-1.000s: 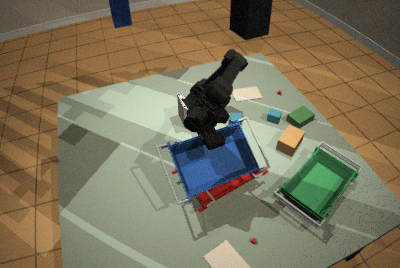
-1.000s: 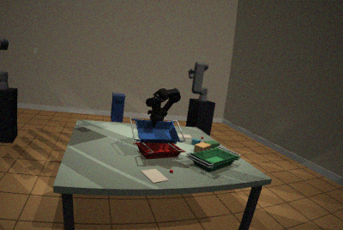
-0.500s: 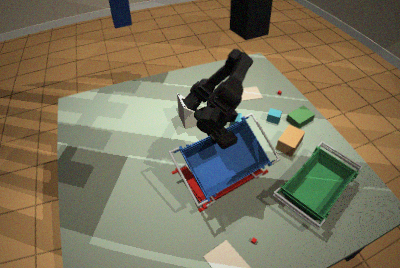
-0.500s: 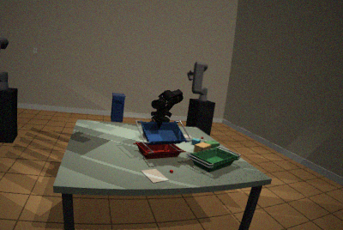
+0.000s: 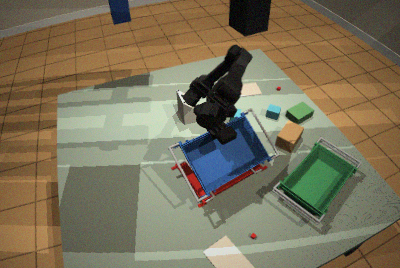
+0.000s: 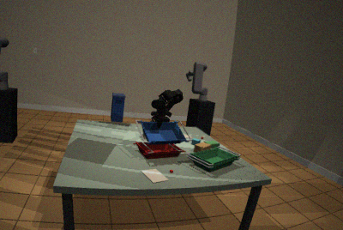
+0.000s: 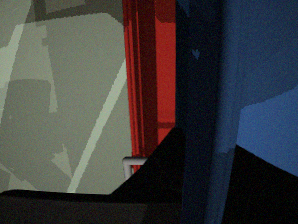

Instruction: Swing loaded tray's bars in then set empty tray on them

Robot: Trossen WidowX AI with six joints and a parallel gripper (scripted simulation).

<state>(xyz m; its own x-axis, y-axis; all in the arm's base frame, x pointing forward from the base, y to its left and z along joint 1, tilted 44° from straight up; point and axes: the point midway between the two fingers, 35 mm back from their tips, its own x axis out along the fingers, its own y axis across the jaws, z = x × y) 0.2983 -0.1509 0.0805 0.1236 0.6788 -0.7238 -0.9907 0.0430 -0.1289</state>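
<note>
Now: the blue tray 8 cm ahead of my gripper tip and 1 cm below it. The rest, counted from my gripper tip: green block (53 cm to the left, 16 cm below, 5 cm behind); then orange block (37 cm to the left, 15 cm below, 5 cm ahead).
</note>
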